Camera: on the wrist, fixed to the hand. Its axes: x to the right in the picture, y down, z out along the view.
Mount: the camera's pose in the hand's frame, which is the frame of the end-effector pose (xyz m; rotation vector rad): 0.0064 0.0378 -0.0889 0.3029 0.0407 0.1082
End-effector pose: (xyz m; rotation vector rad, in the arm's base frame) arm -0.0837 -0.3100 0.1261 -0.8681 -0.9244 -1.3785
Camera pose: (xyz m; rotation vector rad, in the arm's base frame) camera -0.0435 -0.3931 0.0970 -0.6474 -1.0089 -1.1237
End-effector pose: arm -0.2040 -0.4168 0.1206 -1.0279 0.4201 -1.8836
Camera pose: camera -0.2550 -0.4527 0.0466 -0.7515 0.2004 -1.8063
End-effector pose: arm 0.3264 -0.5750 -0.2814 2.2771 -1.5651 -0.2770
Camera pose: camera 0.3282 -0.5767 -0.1846 2.3875 -1.8058 0.0386
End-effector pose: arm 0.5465 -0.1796 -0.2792 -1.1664 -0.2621 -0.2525
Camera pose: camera 0.5713 -0.2483 -0.3428 -0.8716 -0.1929 -0.1354
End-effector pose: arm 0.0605 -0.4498 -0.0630 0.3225 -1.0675 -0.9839
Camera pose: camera 0.1561 -0.4534 -0.0777 0.5241 -1.1855 -0.7158
